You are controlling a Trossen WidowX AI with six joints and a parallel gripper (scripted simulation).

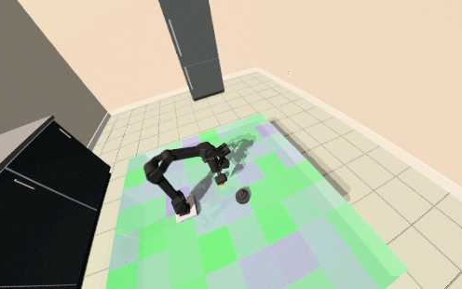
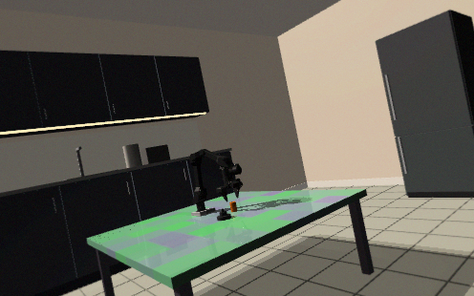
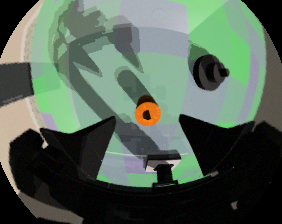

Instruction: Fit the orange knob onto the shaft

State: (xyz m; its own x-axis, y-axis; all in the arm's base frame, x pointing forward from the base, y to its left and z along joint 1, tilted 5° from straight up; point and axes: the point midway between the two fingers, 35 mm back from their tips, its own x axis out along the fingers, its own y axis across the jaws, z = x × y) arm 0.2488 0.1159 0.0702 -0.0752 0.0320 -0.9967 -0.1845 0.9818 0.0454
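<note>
Right now my gripper tip is 40 mm above the orange knob. The rest, counted from my gripper tip: dark round pedestal 100 mm ahead, 140 mm to the right, 40 mm below.
</note>
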